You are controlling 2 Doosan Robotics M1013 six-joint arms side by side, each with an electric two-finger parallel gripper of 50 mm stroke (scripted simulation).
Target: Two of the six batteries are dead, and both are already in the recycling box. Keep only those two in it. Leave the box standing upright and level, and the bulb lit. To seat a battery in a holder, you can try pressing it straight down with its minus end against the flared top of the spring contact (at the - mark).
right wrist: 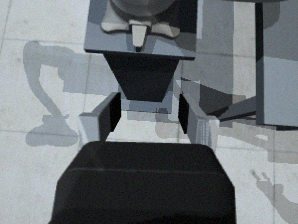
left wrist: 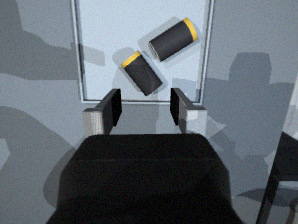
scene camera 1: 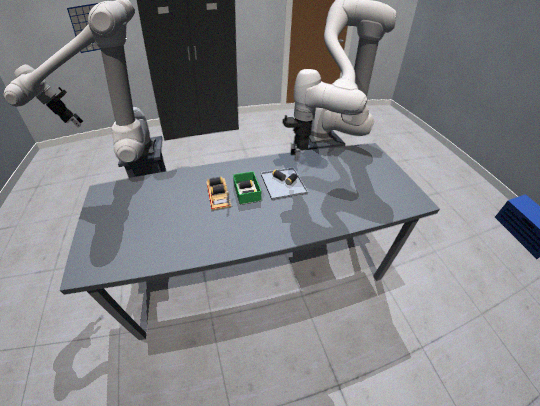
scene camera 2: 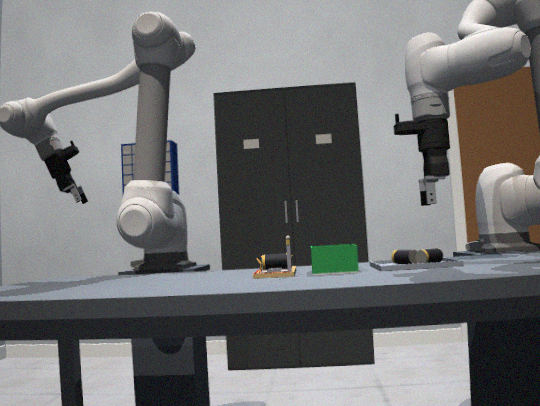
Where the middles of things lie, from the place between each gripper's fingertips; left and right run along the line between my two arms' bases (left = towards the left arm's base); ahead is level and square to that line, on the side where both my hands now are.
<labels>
The shallow tray (scene camera 1: 277,188) lies 10 mm ahead of my left hand (scene camera 2: 428,204), 50 mm to the right of it and 160 mm below it. From my left hand the other things lie so: green recycling box (scene camera 2: 329,259) 50 mm ahead, 230 mm to the right, 140 mm below.
I see my right gripper (scene camera 2: 82,201) 43 cm short of the green recycling box, 92 cm to the right of it and 25 cm above it. The rest, counted from my right hand: shallow tray 39 cm ahead, 111 cm to the left, 26 cm below.
</labels>
